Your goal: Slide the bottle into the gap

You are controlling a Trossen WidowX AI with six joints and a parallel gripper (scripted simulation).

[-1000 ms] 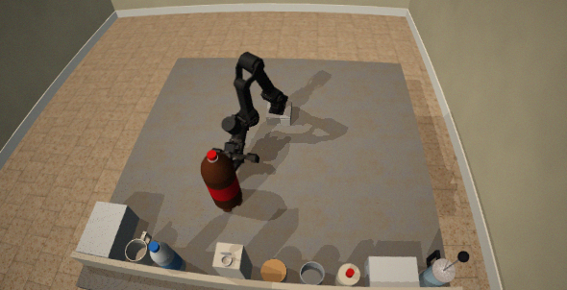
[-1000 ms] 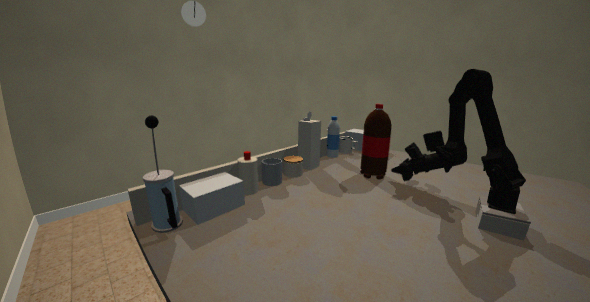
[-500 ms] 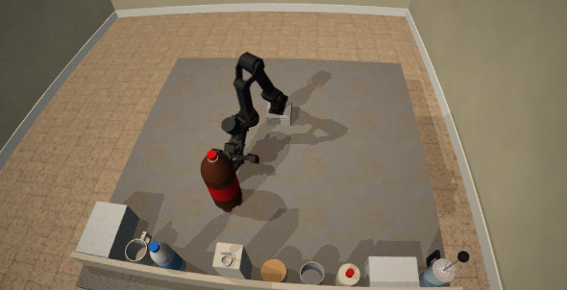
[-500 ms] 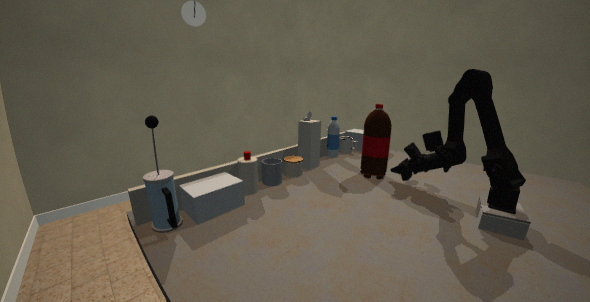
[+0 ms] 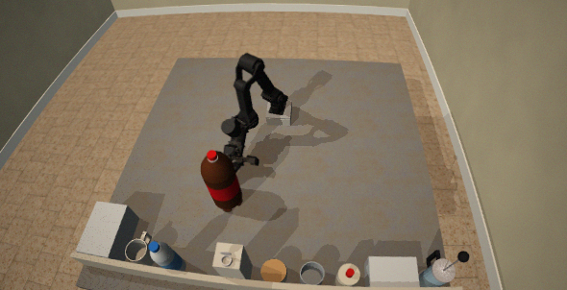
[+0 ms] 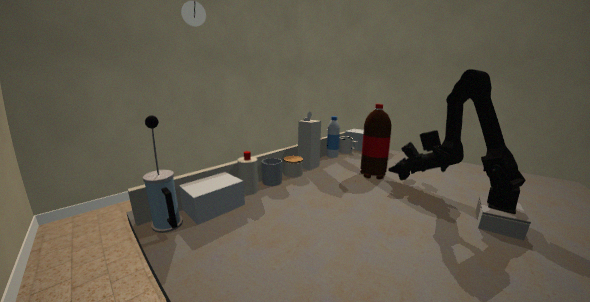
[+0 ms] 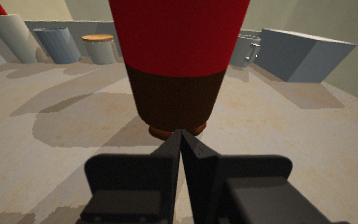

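My hand is 100 mm below the brown cola bottle, 90 mm short of it and 10 mm to the right of it. Also, from my hand: wood-lidded jar: 330 mm ahead, 260 mm to the left, 20 mm below; then grey cup: 380 mm to the left, 310 mm ahead, 30 mm below; then blue-capped water bottle: 390 mm ahead, 80 mm to the right, 50 mm above.
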